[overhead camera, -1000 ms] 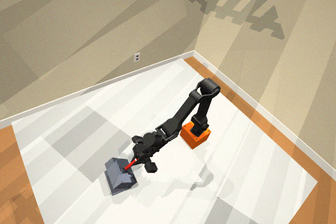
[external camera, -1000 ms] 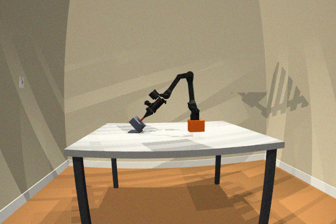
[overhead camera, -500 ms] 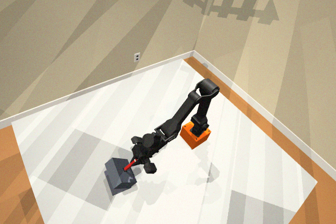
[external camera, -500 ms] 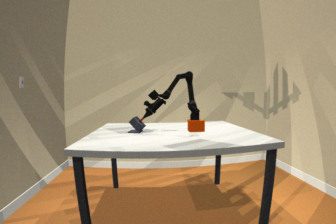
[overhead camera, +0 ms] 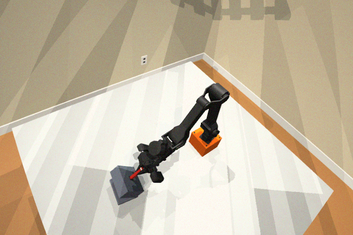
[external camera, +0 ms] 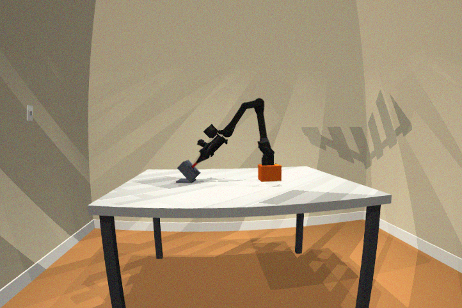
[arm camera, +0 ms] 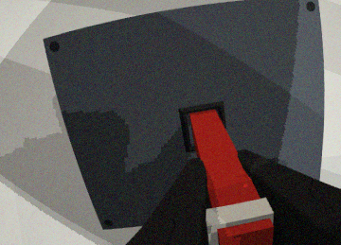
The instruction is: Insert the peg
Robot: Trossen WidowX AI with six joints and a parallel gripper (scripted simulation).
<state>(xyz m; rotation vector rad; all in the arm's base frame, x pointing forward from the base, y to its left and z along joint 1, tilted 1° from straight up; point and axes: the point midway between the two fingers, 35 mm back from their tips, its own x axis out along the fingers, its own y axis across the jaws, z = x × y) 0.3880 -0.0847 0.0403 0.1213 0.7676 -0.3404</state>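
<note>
Right now the grey sloped panel is 50 mm below my gripper tip, 50 mm ahead of it and 20 mm to the right of it. Also, from my gripper tip: red flat-sided peg (10 mm behind, 10 mm above).
</note>
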